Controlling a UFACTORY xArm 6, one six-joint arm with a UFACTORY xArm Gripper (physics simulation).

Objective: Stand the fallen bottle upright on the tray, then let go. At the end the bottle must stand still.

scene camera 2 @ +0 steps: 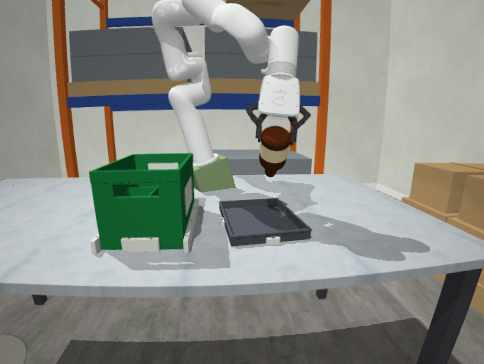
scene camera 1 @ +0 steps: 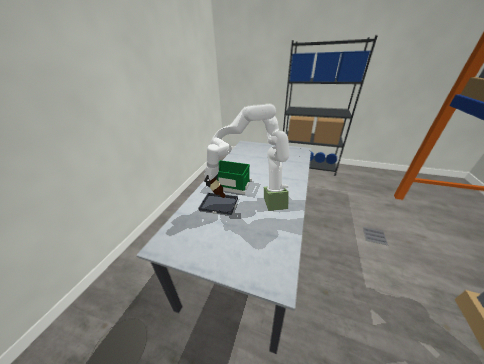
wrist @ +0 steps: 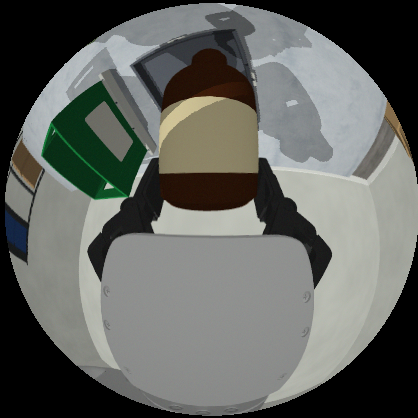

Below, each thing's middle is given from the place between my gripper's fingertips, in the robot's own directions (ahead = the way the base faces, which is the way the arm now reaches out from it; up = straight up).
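My hand is 200 mm above the dark tray (scene camera 2: 247,222), 20 mm past it and 30 mm to the left of it. Counted from my hand: green crate (scene camera 2: 130,201), 130 mm below, 60 mm behind, 310 mm to the right; brown bottle (scene camera 2: 275,140), 30 mm below, 30 mm behind, 10 mm to the left. Going by their middles, of the things named here the green crate is farthest from my hand and the brown bottle is nearest to it.
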